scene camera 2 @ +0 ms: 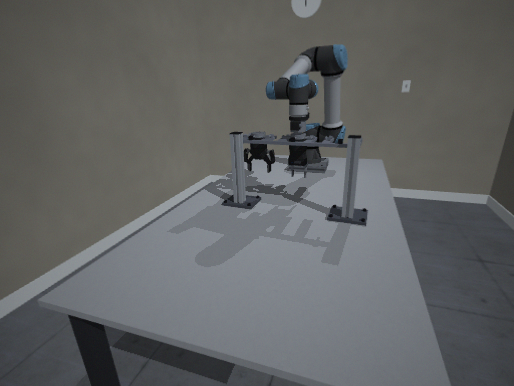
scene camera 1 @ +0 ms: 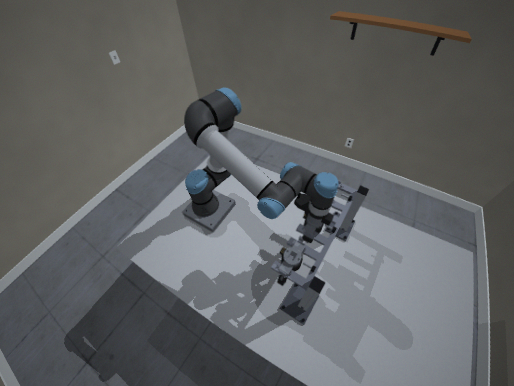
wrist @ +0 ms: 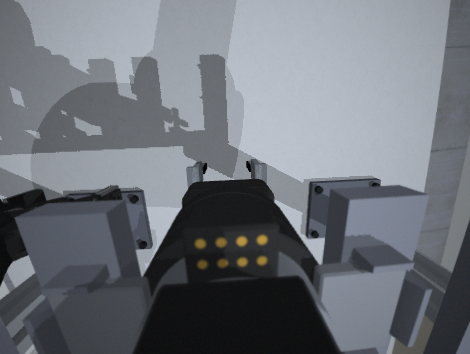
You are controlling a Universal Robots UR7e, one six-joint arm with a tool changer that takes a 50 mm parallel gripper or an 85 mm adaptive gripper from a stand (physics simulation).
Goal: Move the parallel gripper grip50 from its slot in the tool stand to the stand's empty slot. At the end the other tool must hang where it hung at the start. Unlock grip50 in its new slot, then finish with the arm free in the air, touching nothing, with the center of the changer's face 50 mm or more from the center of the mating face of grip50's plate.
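Places are measured from the arm's base along level axes (x back, y right, z up), in centimetres.
Pixels of known places: arm's base, origin of its link: point(scene camera 2: 308, 160) point(scene camera 1: 205, 205).
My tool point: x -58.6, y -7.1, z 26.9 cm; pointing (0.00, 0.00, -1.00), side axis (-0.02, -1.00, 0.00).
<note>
Ahead of a thing's pixels: the offset from my tool point to its middle. "spot": to the spot under its first point. Level surfaces: height alone.
The parallel gripper grip50 {spot: dx +2.1, dy -2.7, dz -18.5 cm} point(scene camera 2: 299, 173) point(wrist: 226, 169) hangs in the stand's middle slot, its two fingers apart and empty. The dark changer point(scene camera 2: 298, 123) point(wrist: 237, 320) on the arm's wrist is right above grip50's plate, in line with it. The changer hides the plate in the wrist view, so I cannot tell whether the faces touch. Gold contacts {dx +3.8, dy -0.1, dz -1.9 cm} point(wrist: 231, 252) show on grip50's side. The tool stand point(scene camera 1: 345, 215) point(scene camera 2: 351, 175) point(wrist: 375, 220) also holds the adaptive gripper point(scene camera 1: 291, 257) point(scene camera 2: 259, 151) point(wrist: 20, 205) in an end slot. The slot at its other end is empty.
The slot's left fork arm point(wrist: 72, 240) is close beside grip50. The stand's dark feet point(scene camera 1: 301, 303) point(scene camera 2: 347, 215) point(wrist: 317, 215) are on the white table {dz -31.0 cm} point(scene camera 2: 300, 300). The robot's base point(scene camera 1: 210, 215) is behind the stand. An orange shelf point(scene camera 1: 400, 24) is on the wall.
</note>
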